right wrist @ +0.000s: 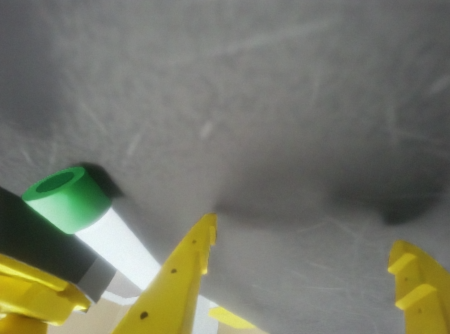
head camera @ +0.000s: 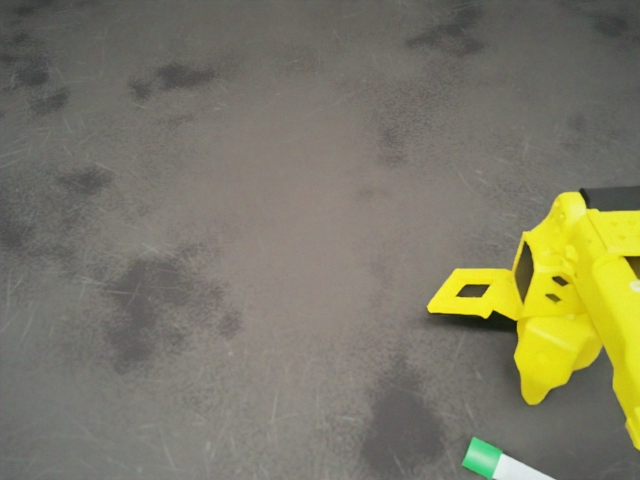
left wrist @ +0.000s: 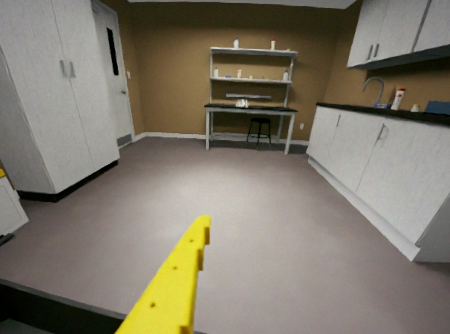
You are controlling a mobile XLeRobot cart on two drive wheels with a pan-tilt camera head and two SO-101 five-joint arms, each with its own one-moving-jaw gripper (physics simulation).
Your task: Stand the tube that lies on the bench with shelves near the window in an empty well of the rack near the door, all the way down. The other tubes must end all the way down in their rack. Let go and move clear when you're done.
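Places are measured from the left arm's base along level axes (x back, y right, z up), in centimetres.
Pixels of known places: left end effector, tool point: (left wrist: 210, 226); right end effector, tool point: (right wrist: 216, 225) (head camera: 532, 395); right arm's base, origin of the base link: (right wrist: 41, 295).
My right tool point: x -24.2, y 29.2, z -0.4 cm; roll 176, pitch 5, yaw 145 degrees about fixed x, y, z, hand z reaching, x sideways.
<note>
Behind a point stands the place of what it marks.
A tube with a green cap and a white body (head camera: 483, 457) {z 0.6, x -19.5, y 25.1 cm} (right wrist: 120, 250) {z 0.1, x -18.9, y 28.4 cm} lies on the dark bench top (head camera: 310, 206) {z -1.3, x -41.8, y 13.2 cm} (right wrist: 280, 100) {z -1.3, x -28.3, y 26.3 cm}, at the bottom right of the head view and the lower left of the right wrist view. My right gripper (head camera: 582, 422) (right wrist: 304, 231) is open and empty, low over the bench. The tube lies outside its jaws, past the left jaw in the right wrist view. My left gripper (left wrist: 204, 227) is fully open, with one notched jaw showing, over the floor. A small white rack (left wrist: 242, 104) {z 2.6, x 313.1, y 16.8 cm} stands far off on a shelved bench; its wells are too small to make out.
In the left wrist view, the shelved bench (left wrist: 250, 108) {z -2.6, x 307.4, y 3.1 cm} stands at the far wall with a black stool (left wrist: 260, 121) {z -23.7, x 319.1, y -16.2 cm} below. A door (left wrist: 116, 70) {z 47.5, x 293.3, y 223.7 cm} and tall cabinet (left wrist: 70, 110) {z -0.9, x 152.6, y 166.9 cm} are at the left. A counter with cupboards (left wrist: 357, 145) {z -20.7, x 184.6, y -100.8 cm} runs along the right.
</note>
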